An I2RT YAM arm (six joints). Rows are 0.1 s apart.
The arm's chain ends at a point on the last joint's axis. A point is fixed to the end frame.
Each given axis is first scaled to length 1.
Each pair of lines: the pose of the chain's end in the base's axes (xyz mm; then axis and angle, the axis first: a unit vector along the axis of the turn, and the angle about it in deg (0 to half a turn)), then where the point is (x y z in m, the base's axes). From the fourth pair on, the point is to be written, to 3 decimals.
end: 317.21 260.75 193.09 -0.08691 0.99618 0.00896 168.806
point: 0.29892 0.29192 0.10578
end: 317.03 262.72 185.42 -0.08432 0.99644 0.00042 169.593
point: 0.29786 0.29248 0.09781
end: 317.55 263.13 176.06 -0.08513 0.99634 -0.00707 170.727
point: 0.29676 0.29143 0.08833
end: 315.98 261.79 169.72 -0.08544 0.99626 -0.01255 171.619
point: 0.294 0.289 0.082
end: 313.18 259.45 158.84 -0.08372 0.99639 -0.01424 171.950
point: 0.291 0.286 0.071
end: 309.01 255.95 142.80 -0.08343 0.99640 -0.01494 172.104
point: 0.286 0.283 0.055
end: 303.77 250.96 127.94 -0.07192 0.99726 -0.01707 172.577
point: 0.281 0.278 0.040
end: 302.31 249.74 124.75 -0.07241 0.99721 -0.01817 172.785
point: 0.279 0.277 0.037
